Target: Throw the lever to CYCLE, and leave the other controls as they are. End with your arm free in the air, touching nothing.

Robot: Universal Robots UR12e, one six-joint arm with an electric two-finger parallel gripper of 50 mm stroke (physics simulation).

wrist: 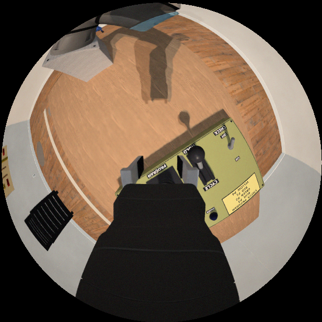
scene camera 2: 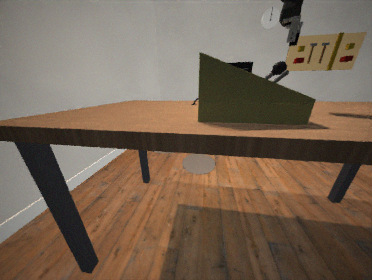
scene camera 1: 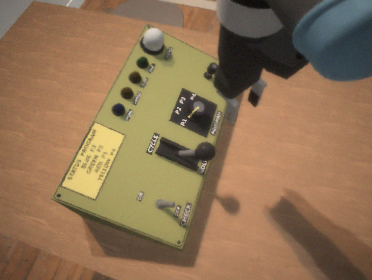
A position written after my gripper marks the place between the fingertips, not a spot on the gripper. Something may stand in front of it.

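Visible: my gripper (scene camera 1: 241,111) (wrist: 160,162).
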